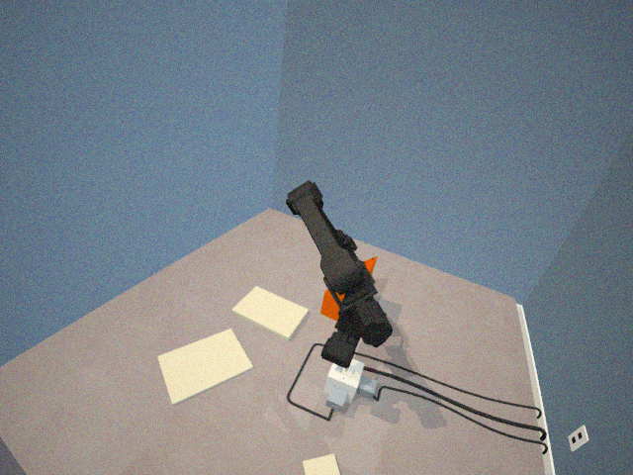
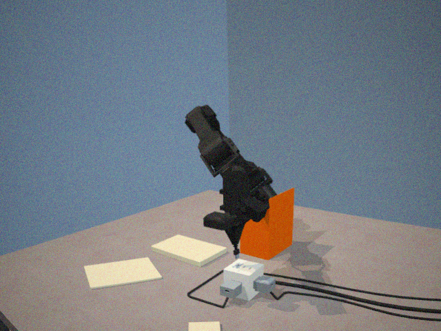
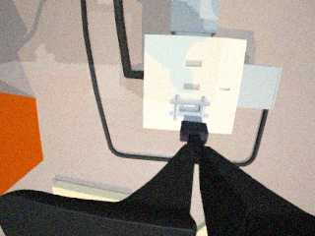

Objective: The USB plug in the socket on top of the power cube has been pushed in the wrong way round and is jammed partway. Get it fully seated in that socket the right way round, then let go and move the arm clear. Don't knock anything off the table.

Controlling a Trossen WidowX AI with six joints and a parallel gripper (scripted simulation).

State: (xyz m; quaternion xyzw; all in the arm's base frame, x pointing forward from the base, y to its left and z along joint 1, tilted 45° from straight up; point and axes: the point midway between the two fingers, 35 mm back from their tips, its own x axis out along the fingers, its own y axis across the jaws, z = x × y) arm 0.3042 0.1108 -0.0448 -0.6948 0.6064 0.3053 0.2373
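My gripper tip is now 2 cm above the USB plug.
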